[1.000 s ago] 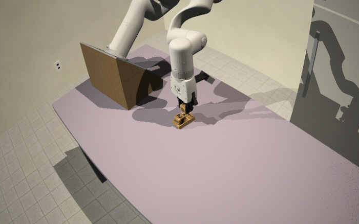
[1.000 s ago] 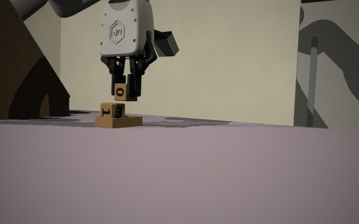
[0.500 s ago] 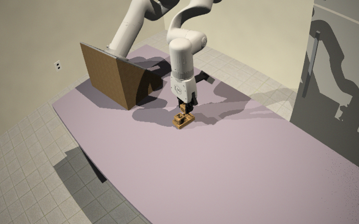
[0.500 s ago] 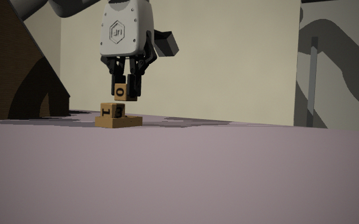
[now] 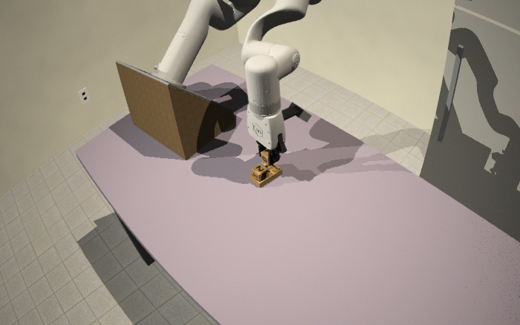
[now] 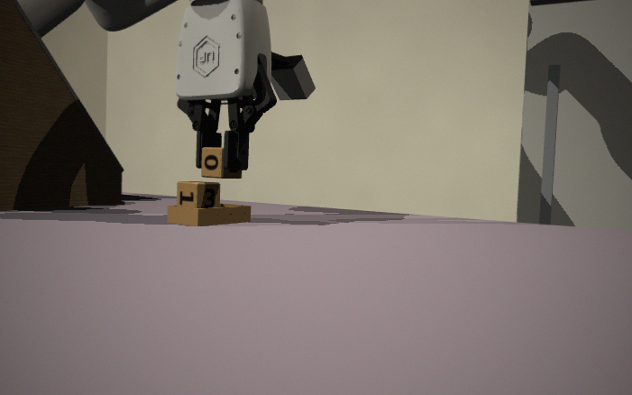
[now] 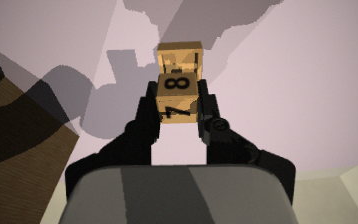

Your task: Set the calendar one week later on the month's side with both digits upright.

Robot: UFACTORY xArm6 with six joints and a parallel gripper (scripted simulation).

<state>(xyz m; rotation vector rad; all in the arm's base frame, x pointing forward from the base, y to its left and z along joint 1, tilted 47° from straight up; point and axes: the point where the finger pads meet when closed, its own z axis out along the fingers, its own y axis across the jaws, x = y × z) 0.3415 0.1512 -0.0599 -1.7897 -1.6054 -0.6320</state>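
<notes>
Right now the cube is 30 mm to the right of my hand and 50 mm below it. Also, from my hand: wooden calendar tray (20 mm to the right, 70 mm below).
</notes>
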